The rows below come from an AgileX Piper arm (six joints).
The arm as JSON. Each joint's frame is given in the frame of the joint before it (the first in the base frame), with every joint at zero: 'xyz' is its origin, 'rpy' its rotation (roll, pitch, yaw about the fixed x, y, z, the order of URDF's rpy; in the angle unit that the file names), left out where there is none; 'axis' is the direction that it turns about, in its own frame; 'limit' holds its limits. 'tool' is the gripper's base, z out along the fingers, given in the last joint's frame.
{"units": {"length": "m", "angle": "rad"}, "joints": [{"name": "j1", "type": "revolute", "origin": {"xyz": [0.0, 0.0, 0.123]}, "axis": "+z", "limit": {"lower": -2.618, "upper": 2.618}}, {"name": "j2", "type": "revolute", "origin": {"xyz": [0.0, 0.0, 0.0]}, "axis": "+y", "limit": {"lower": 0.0, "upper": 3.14}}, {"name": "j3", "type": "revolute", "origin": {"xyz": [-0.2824, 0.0, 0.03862]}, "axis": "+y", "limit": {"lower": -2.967, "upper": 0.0}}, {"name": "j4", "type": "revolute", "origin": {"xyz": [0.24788, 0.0, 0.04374]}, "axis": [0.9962, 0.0, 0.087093], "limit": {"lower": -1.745, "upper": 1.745}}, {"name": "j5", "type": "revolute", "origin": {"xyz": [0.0, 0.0, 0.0]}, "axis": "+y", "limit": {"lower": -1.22, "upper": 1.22}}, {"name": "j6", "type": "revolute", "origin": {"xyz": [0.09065, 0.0, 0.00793]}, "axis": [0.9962, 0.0, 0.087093], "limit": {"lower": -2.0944, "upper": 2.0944}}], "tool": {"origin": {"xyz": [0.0, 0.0, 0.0], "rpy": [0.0, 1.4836, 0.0]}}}
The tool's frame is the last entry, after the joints.
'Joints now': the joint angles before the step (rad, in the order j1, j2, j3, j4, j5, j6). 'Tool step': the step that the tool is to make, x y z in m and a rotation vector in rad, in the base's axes. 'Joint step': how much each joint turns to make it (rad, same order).
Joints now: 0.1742 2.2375 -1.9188 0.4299 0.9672 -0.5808
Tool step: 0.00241 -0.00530 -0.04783 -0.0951 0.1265 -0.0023
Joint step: 0.0006 0.0909 -0.0008 -0.0944 0.0390 0.0476
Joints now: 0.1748 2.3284 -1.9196 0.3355 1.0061 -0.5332
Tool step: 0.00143 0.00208 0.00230 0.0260 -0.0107 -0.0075
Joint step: 0.0000 0.0000 -0.0054 0.0272 -0.0090 -0.0043
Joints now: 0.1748 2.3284 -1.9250 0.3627 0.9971 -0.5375
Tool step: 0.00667 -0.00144 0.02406 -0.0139 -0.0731 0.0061
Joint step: -0.0012 -0.0164 -0.0613 -0.0292 0.0076 0.0035
